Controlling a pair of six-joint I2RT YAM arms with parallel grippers.
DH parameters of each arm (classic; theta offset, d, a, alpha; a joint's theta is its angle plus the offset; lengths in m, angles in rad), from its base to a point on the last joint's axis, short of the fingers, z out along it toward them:
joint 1: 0 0.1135 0.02 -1.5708
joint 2: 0 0 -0.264 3.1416
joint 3: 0.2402 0 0.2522 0
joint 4: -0.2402 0 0.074 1.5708
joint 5: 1.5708 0 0 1.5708
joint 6: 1.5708 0.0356 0 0
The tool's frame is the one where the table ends.
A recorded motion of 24 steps. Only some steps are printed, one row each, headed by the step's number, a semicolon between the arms.
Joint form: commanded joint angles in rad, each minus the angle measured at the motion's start. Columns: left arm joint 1, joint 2, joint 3, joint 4, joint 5, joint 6; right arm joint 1, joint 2, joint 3, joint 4, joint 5, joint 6.
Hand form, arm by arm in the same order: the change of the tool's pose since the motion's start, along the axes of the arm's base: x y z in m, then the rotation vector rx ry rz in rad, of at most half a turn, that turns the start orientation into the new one. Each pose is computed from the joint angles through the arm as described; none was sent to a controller.
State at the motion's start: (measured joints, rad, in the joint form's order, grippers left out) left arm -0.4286 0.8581 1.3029 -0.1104 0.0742 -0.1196; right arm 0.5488 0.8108 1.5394 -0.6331 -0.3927 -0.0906
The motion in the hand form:
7: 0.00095 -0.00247 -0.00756 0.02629 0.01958 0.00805; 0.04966 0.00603 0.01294 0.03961 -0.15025 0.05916
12: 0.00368 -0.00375 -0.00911 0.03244 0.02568 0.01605; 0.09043 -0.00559 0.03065 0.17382 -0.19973 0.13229
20: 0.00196 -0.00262 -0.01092 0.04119 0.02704 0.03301; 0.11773 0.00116 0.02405 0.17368 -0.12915 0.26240
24: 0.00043 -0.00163 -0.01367 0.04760 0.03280 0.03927; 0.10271 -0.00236 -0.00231 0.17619 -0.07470 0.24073
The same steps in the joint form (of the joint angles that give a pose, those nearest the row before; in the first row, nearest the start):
7: -0.0171 -0.0080 -0.0234 -0.0149 -0.0190 0.0227; -0.2212 0.1152 -0.0308 0.3136 -0.2802 0.0259
12: -0.0189 -0.0014 -0.0260 -0.0141 -0.0275 0.0285; -0.3969 0.2330 -0.0394 0.7195 -0.4736 0.3136
20: -0.0209 -0.0110 -0.0335 -0.0216 -0.0433 0.0411; -0.3969 0.3150 -0.0422 0.8294 -0.5925 0.4198
24: -0.0205 -0.0216 -0.0443 -0.0296 -0.0481 0.0460; -0.4024 0.2097 -0.1885 0.8120 -0.5802 0.4167

